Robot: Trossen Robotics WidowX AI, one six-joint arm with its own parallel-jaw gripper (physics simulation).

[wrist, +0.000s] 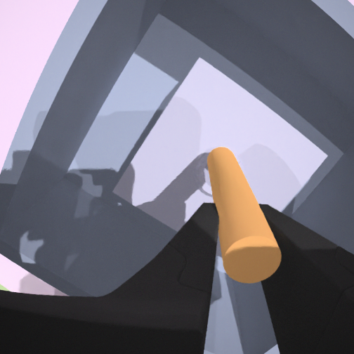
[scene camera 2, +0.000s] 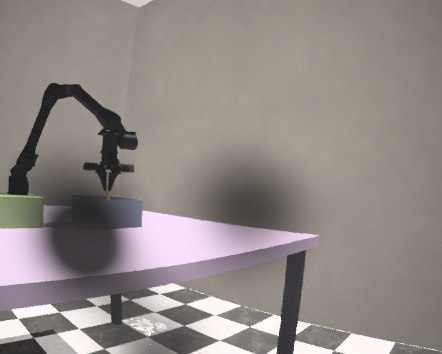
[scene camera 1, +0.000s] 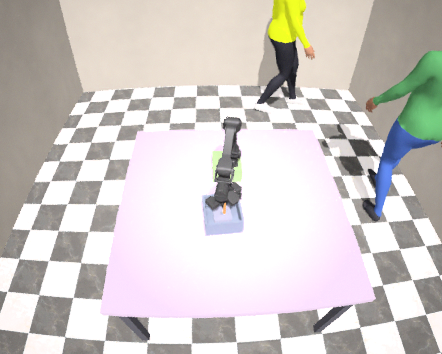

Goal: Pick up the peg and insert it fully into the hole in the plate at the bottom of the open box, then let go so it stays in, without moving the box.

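Frame: origin at the arm's base, x left, y down, z back, level; millimetres.
Seen in the pictures: gripper, fingertip midpoint: (scene camera 2: 107, 191) (scene camera 1: 223, 206); arm's base at its link origin: (scene camera 2: 17, 194) (scene camera 1: 232, 162).
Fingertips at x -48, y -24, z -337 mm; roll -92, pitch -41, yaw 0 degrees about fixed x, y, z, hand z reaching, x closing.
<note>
Offsets run from my fingertips to a thing's middle. Level surfaces: height alone.
An orange peg @(dx +3, dy +8, dz -4 mm) (scene camera 1: 224, 208) (scene camera 2: 107, 187) (wrist: 240, 210) is held nearly upright between the fingertips of my gripper (scene camera 2: 107, 189) (wrist: 233, 215), which is shut on it. The blue-grey open box @(dx -6, dy +72, dz +5 mm) (scene camera 1: 224, 228) (scene camera 2: 127, 212) (wrist: 55, 100) stands on the table below. A pale square plate (wrist: 250, 120) lies at its bottom. In the wrist view the hole's curved rim (wrist: 204, 188) shows beside the peg's far end; the peg hides most of the hole. Whether the peg's lower end is in the hole cannot be told; most of its length stands above the plate.
A green box (scene camera 1: 218, 161) (scene camera 2: 22, 211) stands behind the blue-grey box, near the arm's base. Both are on the pink table @(dy +121 mm) (scene camera 1: 165, 260) (scene camera 2: 200, 245). The box walls surround the plate. Two people (scene camera 1: 287, 30) (scene camera 1: 422, 107) are beyond the table. Dark blurred patches cover parts of scene camera 2.
</note>
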